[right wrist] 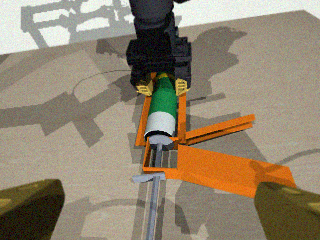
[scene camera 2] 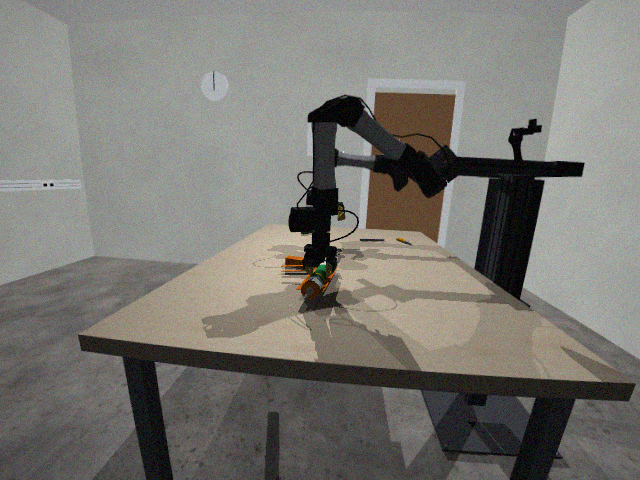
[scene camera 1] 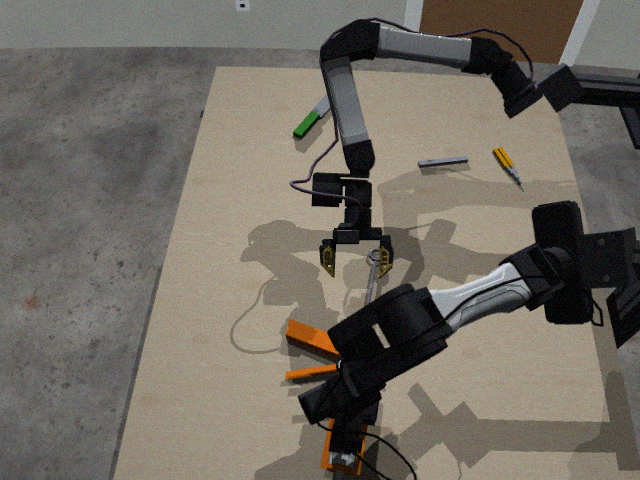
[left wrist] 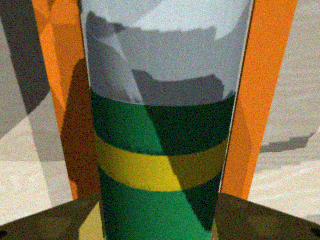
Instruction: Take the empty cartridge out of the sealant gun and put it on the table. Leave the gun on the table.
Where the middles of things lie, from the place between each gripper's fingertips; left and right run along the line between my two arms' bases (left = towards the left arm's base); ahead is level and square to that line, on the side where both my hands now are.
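The cartridge (left wrist: 162,87) is 3 cm to the left of my left hand and 1 cm below it. Counted from that same left hand, the orange sealant gun (left wrist: 61,37) is 1 cm ahead, 15 cm to the right and 2 cm below.
From my right hand, I find the cartridge 280 mm to the left and 150 mm below. My right gripper (scene camera 1: 356,277) is itself 10 mm short of the orange sealant gun, 100 mm to the right of it and 160 mm above it. Going by its middle, the cartridge is nearer to my left hand than to my right gripper.
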